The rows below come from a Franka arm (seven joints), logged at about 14 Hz.
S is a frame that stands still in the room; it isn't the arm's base.
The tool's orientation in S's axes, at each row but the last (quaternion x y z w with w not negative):
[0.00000, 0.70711, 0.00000, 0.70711]
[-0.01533, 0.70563, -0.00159, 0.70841]
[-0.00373, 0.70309, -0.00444, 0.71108]
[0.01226, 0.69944, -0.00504, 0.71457]
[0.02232, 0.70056, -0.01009, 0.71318]
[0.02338, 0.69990, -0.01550, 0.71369]
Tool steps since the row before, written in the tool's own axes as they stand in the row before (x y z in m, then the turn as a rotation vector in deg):
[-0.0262, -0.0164, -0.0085, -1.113, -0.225, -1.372]
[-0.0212, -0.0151, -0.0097, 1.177, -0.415, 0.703]
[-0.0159, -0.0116, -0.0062, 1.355, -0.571, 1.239]
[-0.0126, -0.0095, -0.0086, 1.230, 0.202, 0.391]
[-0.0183, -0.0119, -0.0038, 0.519, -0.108, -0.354]
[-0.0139, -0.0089, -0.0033, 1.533, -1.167, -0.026]
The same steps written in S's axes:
[-0.0085, -0.0164, 0.0262, -1.372, -0.225, 1.113]
[-0.0095, -0.0148, 0.0215, 0.716, -0.429, -1.164]
[-0.0064, -0.0114, 0.0160, 1.254, -0.588, -1.334]
[-0.0091, -0.0094, 0.0123, 0.422, 0.205, -1.219]
[-0.0047, -0.0120, 0.0180, -0.349, -0.083, -0.527]
[-0.0041, -0.0089, 0.0137, -0.060, -1.147, -1.547]

